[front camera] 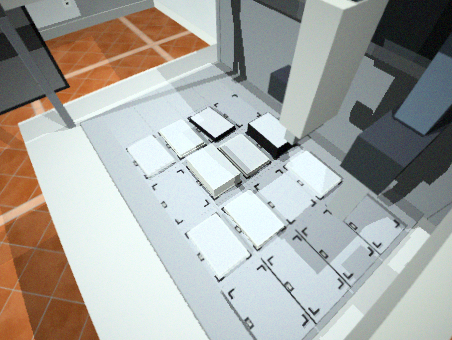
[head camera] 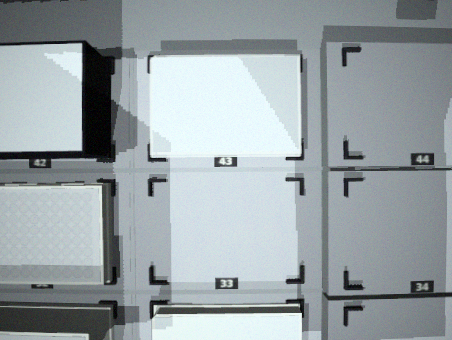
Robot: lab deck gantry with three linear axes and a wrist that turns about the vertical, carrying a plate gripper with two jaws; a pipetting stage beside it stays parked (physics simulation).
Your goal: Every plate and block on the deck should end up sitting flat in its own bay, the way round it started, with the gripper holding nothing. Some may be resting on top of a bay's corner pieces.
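The dark body of my gripper is high at the right of the front view; its jaws do not show clearly. In the head view a white plate lies square within the corner pieces of bay 43, with no visible tilt. A tall black-sided block is in bay 42. A welled plate is in bay 32. A low black-sided plate looks slightly askew. A tall white block and white plates occupy other bays; their exact seating is unclear.
The pale pipetting column hangs behind the deck, close to the black-sided block. Bay 33's label and bay 34's label mark unoccupied bays. A raised pale wall runs along the deck's right side.
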